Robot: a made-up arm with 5 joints.
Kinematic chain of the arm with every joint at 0, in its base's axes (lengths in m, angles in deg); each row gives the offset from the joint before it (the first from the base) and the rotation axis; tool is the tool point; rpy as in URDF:
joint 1: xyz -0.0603 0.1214 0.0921 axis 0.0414 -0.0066 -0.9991
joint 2: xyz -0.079 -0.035 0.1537 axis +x
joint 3: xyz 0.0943 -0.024 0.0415 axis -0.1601 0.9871 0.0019
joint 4: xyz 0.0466 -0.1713 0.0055 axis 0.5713 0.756 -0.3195
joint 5: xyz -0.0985 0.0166 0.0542 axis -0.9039 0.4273 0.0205
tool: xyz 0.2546 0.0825 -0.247 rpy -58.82 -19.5 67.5
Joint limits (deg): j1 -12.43..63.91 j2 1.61..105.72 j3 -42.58..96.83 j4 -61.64..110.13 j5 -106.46..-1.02
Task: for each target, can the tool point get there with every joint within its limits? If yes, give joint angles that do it. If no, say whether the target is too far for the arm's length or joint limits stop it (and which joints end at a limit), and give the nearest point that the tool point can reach.
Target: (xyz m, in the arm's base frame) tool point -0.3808 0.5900 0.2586
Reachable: no: joint limits stop it (at a limit: joint 1, joint 2, joint 3) | nearest point -0.1890 0.3699 0.1278 | short by 0.320 m
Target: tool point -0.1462 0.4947 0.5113
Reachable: no: joint limits stop it (at a limit: joint 1, joint 2, joint 3, joint 5) | nearest point -0.1478 0.2657 0.4311 | short by 0.243 m
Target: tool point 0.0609 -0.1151 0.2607
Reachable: yes | joints 51.17 35.00 -7.70 -36.27 -27.17
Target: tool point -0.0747 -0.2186 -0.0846
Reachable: yes | joints 47.56 19.12 52.76 75.78 -93.47
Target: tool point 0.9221 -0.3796 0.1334
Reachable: no: too far | nearest point 0.3849 -0.1853 0.1852 | short by 0.574 m
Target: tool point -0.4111 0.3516 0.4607
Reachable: no: joint limits stop it (at a limit: joint 1, joint 3, joint 5) | nearest point -0.2938 0.1866 0.4176 | short by 0.207 m
